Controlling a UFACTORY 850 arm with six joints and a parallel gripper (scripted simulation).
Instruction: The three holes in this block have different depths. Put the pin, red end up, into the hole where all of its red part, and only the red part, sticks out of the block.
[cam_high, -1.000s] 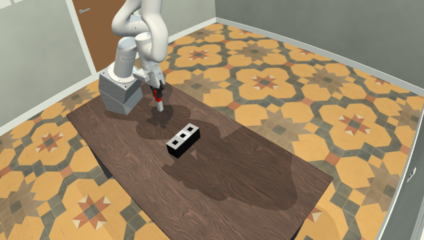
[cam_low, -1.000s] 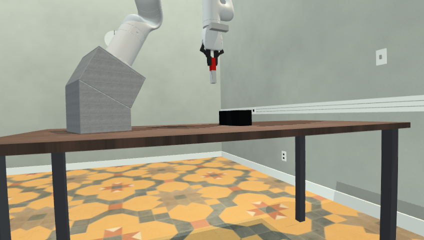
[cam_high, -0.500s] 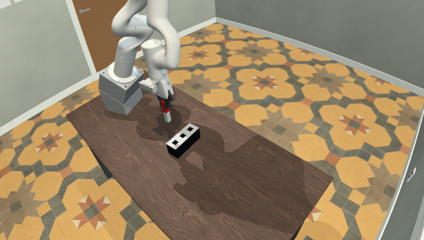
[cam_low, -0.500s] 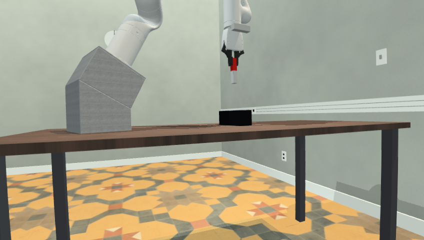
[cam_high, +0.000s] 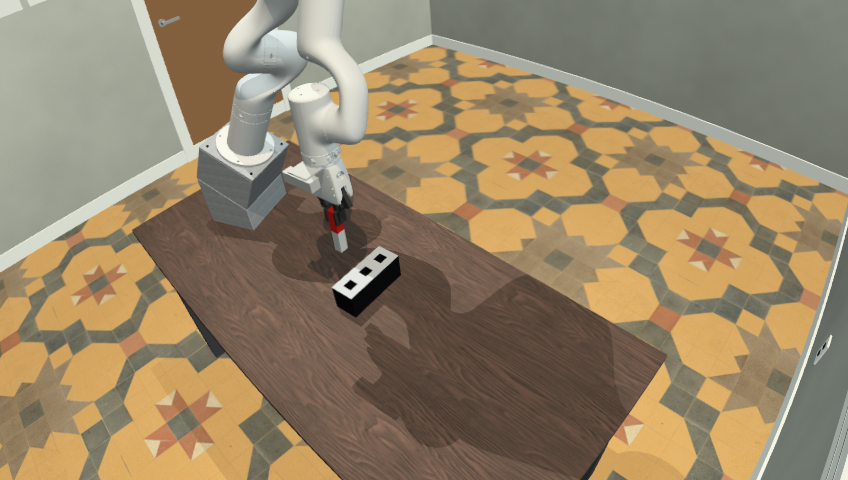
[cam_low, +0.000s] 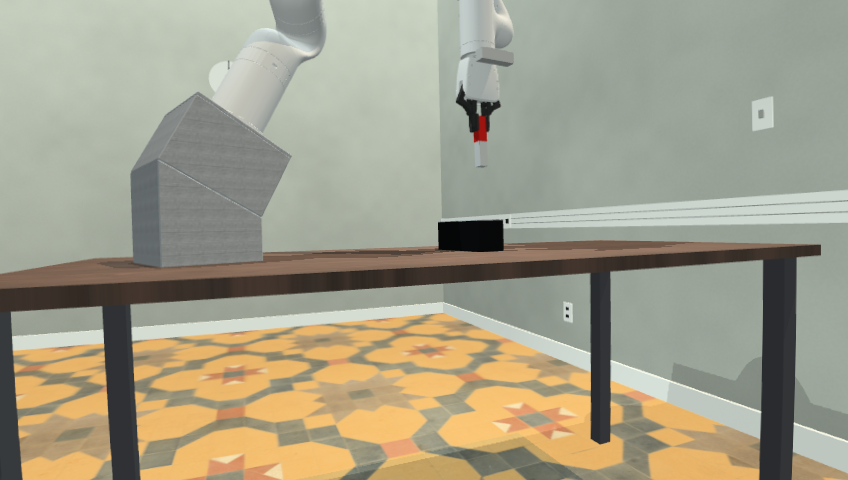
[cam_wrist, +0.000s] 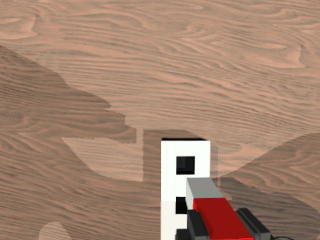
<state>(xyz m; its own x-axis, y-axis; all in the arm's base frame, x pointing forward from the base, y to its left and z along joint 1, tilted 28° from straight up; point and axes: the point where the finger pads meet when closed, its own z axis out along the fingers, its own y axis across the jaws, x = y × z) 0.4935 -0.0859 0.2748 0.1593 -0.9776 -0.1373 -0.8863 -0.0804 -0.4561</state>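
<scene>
The black block lies 1 cm behind my hand, 5 cm to the left of it and 27 cm below it. From my hand the other things lie so: pin (2 cm below).
</scene>
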